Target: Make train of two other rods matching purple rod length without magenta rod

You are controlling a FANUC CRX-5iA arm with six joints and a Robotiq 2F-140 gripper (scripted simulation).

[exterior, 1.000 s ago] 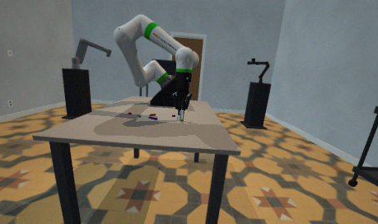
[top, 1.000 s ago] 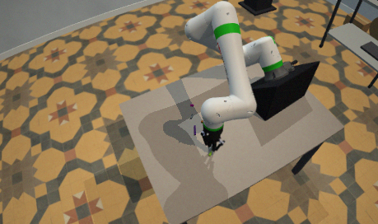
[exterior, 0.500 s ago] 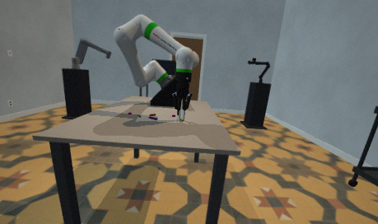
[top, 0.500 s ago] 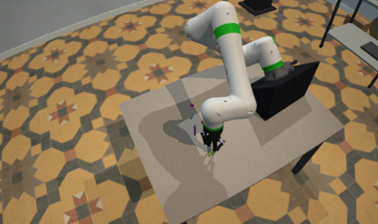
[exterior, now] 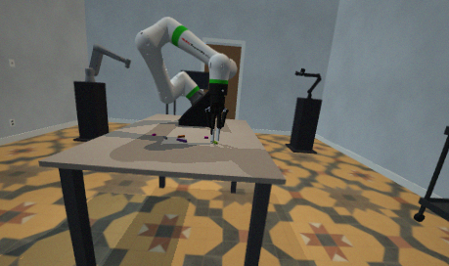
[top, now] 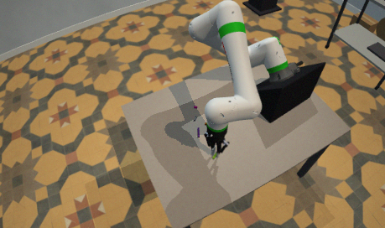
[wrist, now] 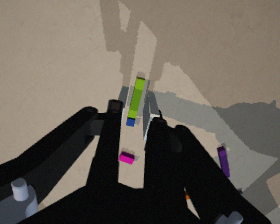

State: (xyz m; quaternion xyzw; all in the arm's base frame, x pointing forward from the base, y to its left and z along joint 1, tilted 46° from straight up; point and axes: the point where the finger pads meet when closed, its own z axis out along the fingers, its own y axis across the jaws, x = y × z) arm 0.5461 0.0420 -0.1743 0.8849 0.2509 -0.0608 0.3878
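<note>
Right now the lime rod is 40 mm below my hand. Also, from my hand: orange rod 190 mm to the right, 60 mm behind, 40 mm below; blue rod 40 mm below, 30 mm behind, 20 mm to the right; purple rod 170 mm to the right, 40 mm below, 10 mm ahead.
</note>
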